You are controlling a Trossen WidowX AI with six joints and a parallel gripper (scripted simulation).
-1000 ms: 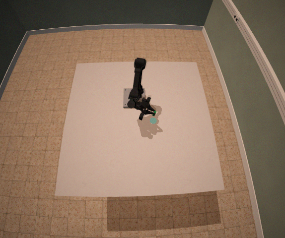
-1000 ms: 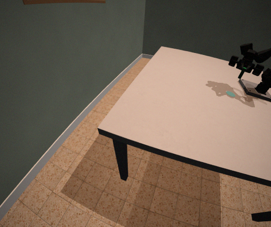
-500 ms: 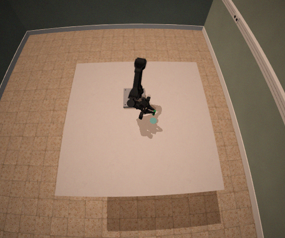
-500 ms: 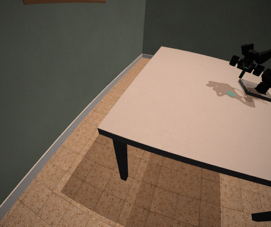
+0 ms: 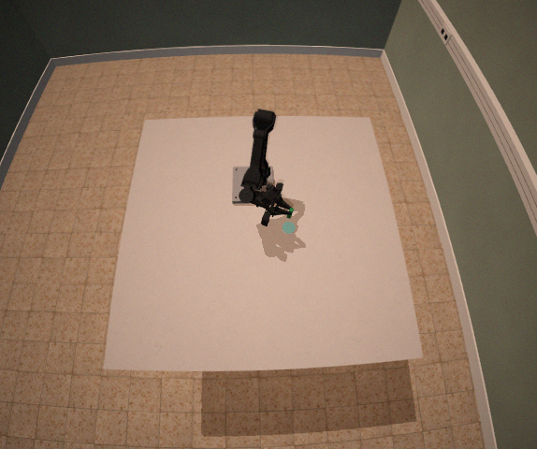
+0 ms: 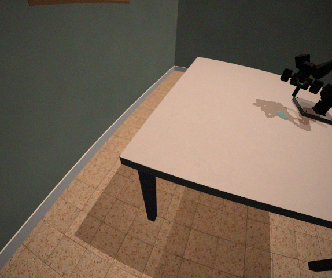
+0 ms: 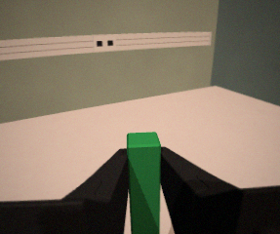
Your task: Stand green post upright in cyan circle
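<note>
My hand is 1 cm short of the cyan circle, 3 cm to the right of it and 16 cm above it. From my hand the other things lie so: green post: 1 cm ahead, 3 cm to the left, 2 cm below.
</note>
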